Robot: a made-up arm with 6 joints.
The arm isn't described. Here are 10 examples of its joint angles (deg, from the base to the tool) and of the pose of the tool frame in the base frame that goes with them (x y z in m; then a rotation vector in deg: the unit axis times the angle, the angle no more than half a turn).
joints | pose
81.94 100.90 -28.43 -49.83 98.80 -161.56 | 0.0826 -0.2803 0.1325 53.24 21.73 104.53
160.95 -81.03 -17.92 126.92 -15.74 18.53 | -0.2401 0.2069 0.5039 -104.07 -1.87 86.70
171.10 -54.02 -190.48 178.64 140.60 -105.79 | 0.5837 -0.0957 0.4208 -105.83 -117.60 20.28
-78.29 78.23 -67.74 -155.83 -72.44 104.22 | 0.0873 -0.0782 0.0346 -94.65 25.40 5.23
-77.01 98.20 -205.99 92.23 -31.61 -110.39 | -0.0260 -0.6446 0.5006 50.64 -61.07 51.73
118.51 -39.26 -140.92 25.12 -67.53 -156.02 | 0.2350 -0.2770 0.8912 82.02 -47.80 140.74
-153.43 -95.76 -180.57 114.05 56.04 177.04 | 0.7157 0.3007 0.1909 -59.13 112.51 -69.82
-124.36 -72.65 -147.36 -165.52 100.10 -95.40 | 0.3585 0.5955 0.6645 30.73 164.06 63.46
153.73 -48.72 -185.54 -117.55 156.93 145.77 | 0.4972 -0.0881 0.5698 81.15 -139.71 -69.64
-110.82 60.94 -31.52 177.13 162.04 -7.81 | -0.0893 -0.2560 0.0399 43.99 34.54 -107.86
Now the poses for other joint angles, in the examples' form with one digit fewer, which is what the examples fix.
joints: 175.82 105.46 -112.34 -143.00 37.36 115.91
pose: -0.354 0.025 -0.314 27.1 -142.7 -42.1
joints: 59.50 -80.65 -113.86 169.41 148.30 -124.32
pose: -0.301 -0.450 0.685 166.5 -8.8 -18.6
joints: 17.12 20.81 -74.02 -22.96 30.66 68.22
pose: 0.614 0.199 0.278 -164.2 49.6 -40.8
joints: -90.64 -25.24 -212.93 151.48 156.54 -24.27
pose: 0.081 0.443 0.529 101.2 102.7 -24.0
